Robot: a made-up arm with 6 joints. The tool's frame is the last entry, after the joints.
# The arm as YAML. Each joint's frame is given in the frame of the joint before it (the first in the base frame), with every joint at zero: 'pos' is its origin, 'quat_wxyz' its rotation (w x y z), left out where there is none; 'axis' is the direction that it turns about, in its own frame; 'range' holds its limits. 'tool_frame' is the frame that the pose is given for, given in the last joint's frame.
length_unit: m
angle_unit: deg
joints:
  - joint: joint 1
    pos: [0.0, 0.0, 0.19]
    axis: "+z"
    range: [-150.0, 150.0]
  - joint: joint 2
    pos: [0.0, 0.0, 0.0]
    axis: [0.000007, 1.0, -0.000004]
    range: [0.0, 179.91]
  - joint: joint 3
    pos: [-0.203, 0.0, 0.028]
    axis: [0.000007, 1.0, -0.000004]
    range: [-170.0, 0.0]
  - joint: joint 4
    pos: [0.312, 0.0, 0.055]
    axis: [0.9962, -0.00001, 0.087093]
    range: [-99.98, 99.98]
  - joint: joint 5
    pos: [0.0, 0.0, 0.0]
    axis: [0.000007, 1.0, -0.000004]
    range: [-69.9, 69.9]
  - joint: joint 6
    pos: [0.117, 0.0, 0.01]
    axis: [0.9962, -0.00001, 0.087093]
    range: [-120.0, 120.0]
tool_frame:
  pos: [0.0, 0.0, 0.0]
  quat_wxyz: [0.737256, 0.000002, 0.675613, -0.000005]
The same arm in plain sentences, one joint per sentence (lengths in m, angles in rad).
The arm has six revolute joints in a row. What follows holds with every joint at zero, and every direction is one of the base frame's. Joint 1 sits 0.19 m along +z from the base frame's origin and rotates about +z, from -2.618 to 2.618 rad. Joint 2 sits at the same point as joint 1 and rotates about +y, from 0 to 3.14 rad. Joint 3 sits 0.203 m along -x and 0.028 m along +z from joint 2 and rotates about +y, from -2.9671 to 0 rad. Joint 4 sits 0.312 m along +x and 0.055 m along +z from joint 3 and rotates about the direction (0.9962, 0, 0.0871), from -1.745 to 1.745 rad. Joint 5 sits at the same point as joint 4 and rotates about +y, from -1.22 to 1.22 rad. Joint 6 sits 0.117 m along +x and 0.01 m along +z from joint 5 and rotates about the direction (0.9962, 0, 0.0871), from -2.0944 to 2.0944 rad. The tool frame, which is the frame that the pose is given for, sits at the same point as joint 6; its axes are the base frame's turned by roll 0, pitch 1.4836 and yaw -0.0001 rad (as in URDF: about the fixed x, then y, then z).
